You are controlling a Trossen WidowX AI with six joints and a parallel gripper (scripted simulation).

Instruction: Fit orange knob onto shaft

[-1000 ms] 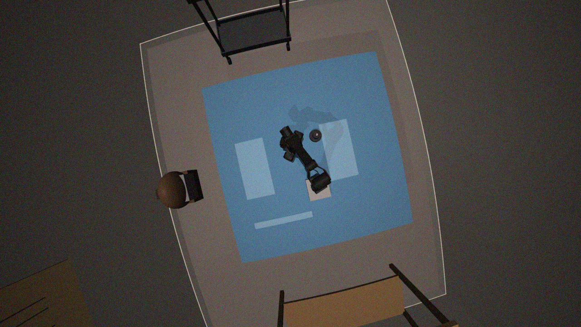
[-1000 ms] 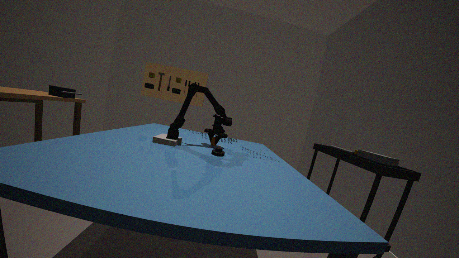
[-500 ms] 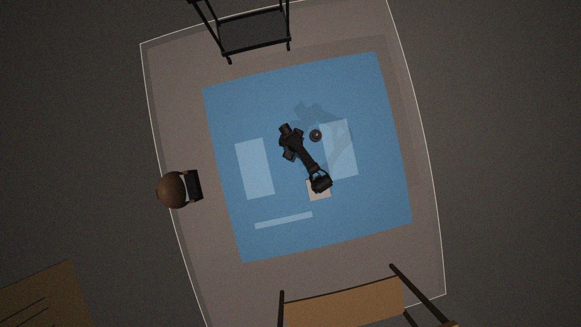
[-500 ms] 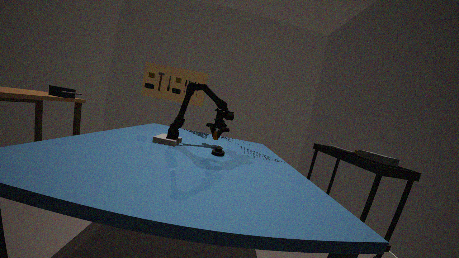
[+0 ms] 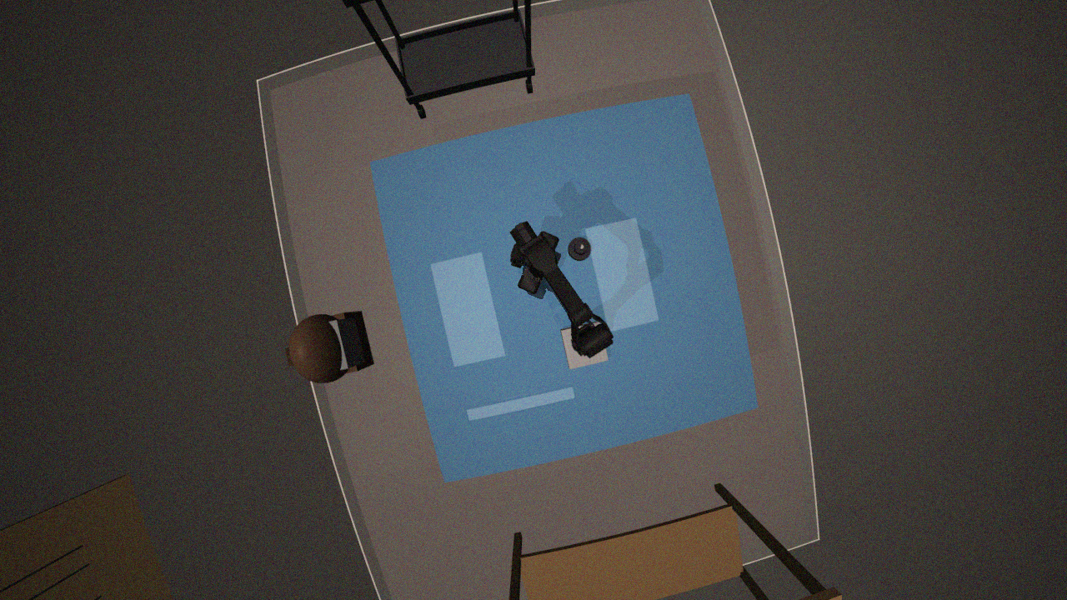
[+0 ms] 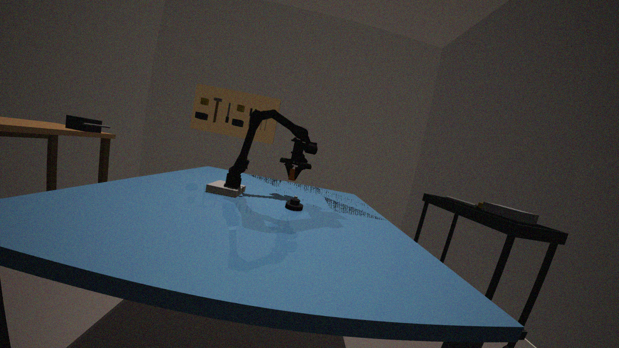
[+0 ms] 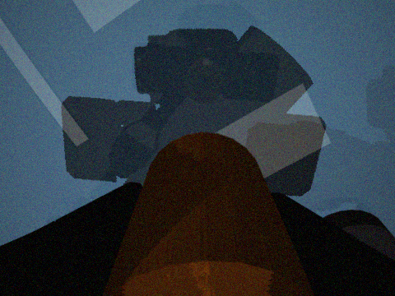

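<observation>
The round dark pedestal lies 170 mm to the right of my gripper tip, 90 mm below it and 30 mm ahead of it. The rest, counted from my gripper tip: orange knob 30 mm above.
</observation>
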